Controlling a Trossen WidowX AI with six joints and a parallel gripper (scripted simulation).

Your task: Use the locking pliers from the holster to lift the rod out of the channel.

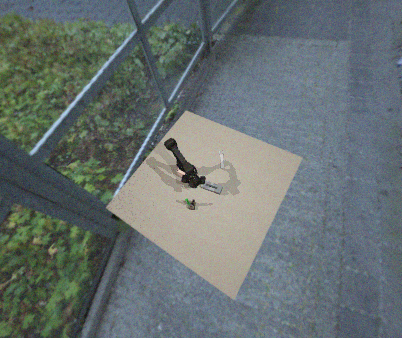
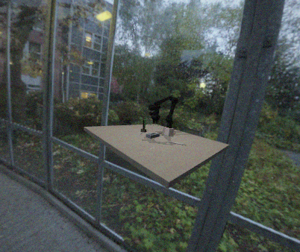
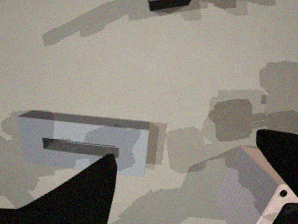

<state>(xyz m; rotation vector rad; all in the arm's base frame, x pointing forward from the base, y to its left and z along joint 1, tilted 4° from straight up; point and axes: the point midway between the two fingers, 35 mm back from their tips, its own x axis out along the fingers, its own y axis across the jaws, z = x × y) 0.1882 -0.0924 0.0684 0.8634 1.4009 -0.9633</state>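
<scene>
My gripper tip is 4 cm short of the dark holster, 15 cm to the left of it and 13 cm above it. Also, from my gripper tip: grey block (10 cm ahead, 8 cm to the left, 12 cm below); white bar (2 cm ahead, 40 cm to the left, 14 cm below); dark rod (10 cm ahead, 8 cm to the left, 13 cm below).
</scene>
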